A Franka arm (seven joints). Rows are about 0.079 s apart.
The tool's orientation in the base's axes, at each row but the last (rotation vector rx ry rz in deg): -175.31, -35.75, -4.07; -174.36, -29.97, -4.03; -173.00, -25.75, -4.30; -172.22, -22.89, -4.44; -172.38, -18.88, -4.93; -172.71, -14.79, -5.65; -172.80, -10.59, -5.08; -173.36, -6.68, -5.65
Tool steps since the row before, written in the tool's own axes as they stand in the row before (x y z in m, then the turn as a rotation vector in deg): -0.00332, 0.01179, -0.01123, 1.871, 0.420, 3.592; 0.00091, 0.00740, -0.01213, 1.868, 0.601, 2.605; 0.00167, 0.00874, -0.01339, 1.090, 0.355, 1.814; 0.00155, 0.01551, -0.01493, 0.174, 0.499, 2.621; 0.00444, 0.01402, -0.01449, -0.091, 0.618, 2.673; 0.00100, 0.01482, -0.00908, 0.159, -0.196, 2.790; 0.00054, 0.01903, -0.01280, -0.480, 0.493, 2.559; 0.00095, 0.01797, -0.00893, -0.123, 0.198, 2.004
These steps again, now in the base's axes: 0.00111, -0.01245, 0.01096, 2.031, 0.441, -3.501; 0.00290, -0.00739, 0.01182, 2.054, 0.211, -2.525; 0.00368, -0.00911, 0.01273, 1.210, 0.147, -1.766; 0.00503, -0.01618, 0.01337, 0.394, -0.136, -2.641; 0.00676, -0.01438, 0.01318, 0.164, -0.301, -2.724; 0.00305, -0.01543, 0.00747, 0.276, 0.551, -2.733; 0.00226, -0.02025, 0.01054, -0.283, -0.231, -2.625; 0.00185, -0.01875, 0.00696, 0.015, 0.024, -2.017
